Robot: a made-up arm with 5 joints.
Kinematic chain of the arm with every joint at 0, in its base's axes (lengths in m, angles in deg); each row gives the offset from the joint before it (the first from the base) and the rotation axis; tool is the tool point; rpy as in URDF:
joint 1: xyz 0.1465 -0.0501 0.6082 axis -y
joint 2: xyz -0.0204 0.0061 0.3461 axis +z
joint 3: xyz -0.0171 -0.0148 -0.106 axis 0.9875 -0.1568 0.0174
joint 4: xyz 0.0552 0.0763 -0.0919 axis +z
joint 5: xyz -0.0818 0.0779 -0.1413 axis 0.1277 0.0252 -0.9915
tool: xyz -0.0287 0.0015 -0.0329 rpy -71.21 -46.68 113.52
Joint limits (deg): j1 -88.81..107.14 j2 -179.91..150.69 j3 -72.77..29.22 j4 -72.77..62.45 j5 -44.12..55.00
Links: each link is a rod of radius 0.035 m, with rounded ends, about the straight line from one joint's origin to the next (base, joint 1, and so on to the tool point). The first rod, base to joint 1, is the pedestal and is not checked.
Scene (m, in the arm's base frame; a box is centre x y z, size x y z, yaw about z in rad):
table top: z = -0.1
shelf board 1: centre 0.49 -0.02 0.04 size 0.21 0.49 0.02 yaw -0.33
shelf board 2: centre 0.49 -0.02 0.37 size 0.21 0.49 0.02 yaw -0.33
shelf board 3: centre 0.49 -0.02 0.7 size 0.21 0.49 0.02 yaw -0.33
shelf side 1: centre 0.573 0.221 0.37 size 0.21 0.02 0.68 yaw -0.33
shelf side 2: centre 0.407 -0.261 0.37 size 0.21 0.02 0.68 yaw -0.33
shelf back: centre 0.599 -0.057 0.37 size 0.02 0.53 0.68 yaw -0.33
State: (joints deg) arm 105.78 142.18 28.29 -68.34 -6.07
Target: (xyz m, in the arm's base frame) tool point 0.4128 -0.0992 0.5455
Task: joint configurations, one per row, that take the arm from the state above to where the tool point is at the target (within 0.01 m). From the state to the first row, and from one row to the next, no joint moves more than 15 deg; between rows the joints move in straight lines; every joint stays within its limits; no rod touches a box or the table.
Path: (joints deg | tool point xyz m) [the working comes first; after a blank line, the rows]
Joints at the target: -37.34 109.84 -72.77 40.19 -4.05
Straight joint move there: clear.

1: 91.47 138.95 18.18 -57.49 -5.87 | 0.0976 -0.2107 0.3712
2: 77.16 135.71 8.08 -46.63 -5.67 | 0.0967 -0.1921 0.4180
3: 62.84 132.48 -2.03 -35.78 -5.46 | 0.1090 -0.1706 0.4628
4: 48.53 129.25 -12.13 -24.93 -5.26 | 0.1333 -0.1486 0.5033
5: 34.22 126.01 -22.24 -14.07 -5.06 | 0.1681 -0.1284 0.5374
6: 19.91 122.78 -32.35 -3.22 -4.86 | 0.2115 -0.1121 0.5629
7: 5.60 119.55 -42.45 7.63 -4.66 | 0.2610 -0.1011 0.5776
8: -8.72 116.31 -52.56 18.48 -4.45 | 0.3135 -0.0958 0.5799
9: -23.03 113.08 -62.66 29.34 -4.25 | 0.3653 -0.0957 0.5691
10: -37.34 109.84 -72.77 40.19 -4.05 | 0.4128 -0.0992 0.5455

